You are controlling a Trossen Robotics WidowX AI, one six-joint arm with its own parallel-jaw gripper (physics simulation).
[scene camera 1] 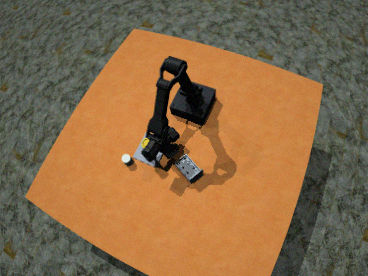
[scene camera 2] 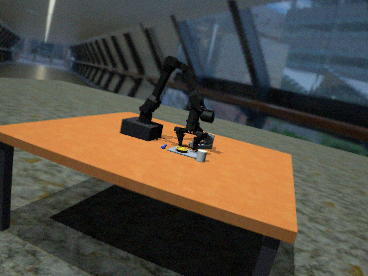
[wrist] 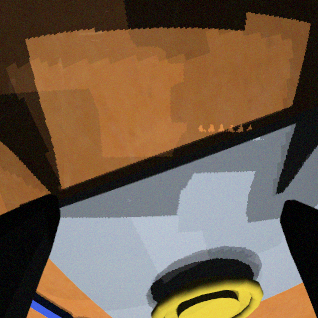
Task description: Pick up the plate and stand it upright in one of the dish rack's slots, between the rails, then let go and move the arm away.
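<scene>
The yellow round plate (scene camera 1: 145,143) (scene camera 2: 181,149) (wrist: 215,309) lies on a flat grey slab (scene camera 1: 141,156) (scene camera 2: 190,154) (wrist: 100,240). In the wrist view it is cut off by the bottom edge, with a dark shadow beside it. My gripper (scene camera 1: 164,153) (scene camera 2: 188,148) (wrist: 174,211) is open and empty, pointing down low over the slab. In the wrist view the plate lies below the line between the fingertips, toward the right finger. The grey dish rack (scene camera 1: 196,176) (scene camera 2: 205,143) stands beside the slab; its slots are too small to make out.
A white cup (scene camera 1: 127,159) (scene camera 2: 201,156) stands just off the slab's edge, on the side away from the rack. A small blue object (scene camera 2: 163,146) (wrist: 47,307) lies on the orange table (scene camera 1: 100,200) (scene camera 2: 150,170) near the slab. The arm's black base stands behind.
</scene>
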